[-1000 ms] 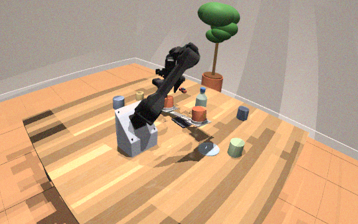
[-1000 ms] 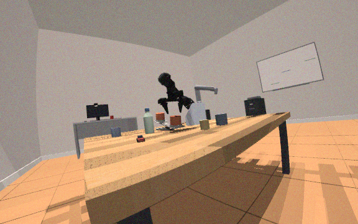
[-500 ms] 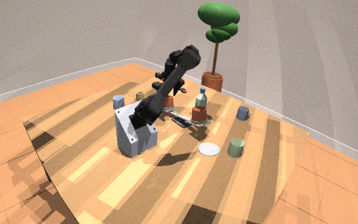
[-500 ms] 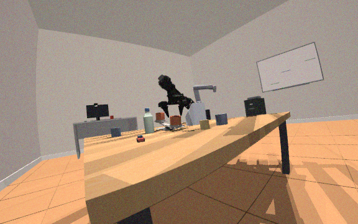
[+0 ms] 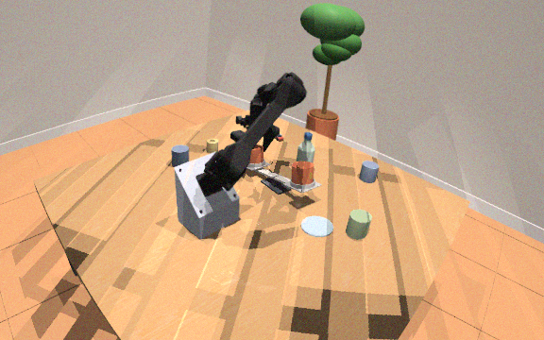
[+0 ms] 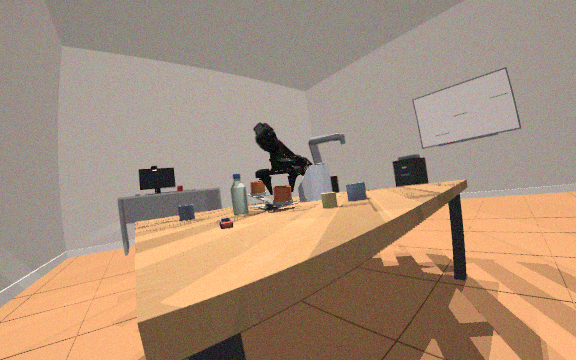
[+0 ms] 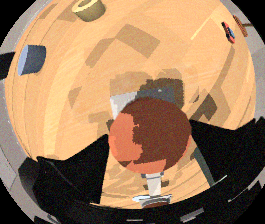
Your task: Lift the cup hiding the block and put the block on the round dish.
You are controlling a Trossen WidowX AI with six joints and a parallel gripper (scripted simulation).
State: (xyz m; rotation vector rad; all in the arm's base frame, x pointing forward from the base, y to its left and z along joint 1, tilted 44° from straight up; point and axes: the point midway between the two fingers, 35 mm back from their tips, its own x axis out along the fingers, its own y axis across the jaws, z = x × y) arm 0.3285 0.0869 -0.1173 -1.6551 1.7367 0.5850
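Right now my gripper tip is 2 cm above the pale green block. Also, from my gripper tip: pale green bottle (12 cm ahead, 15 cm to the right, 5 cm above); then red cup (4 cm behind, 27 cm to the right, 5 cm above); then small balance (2 cm behind, 14 cm to the right, 4 cm below).
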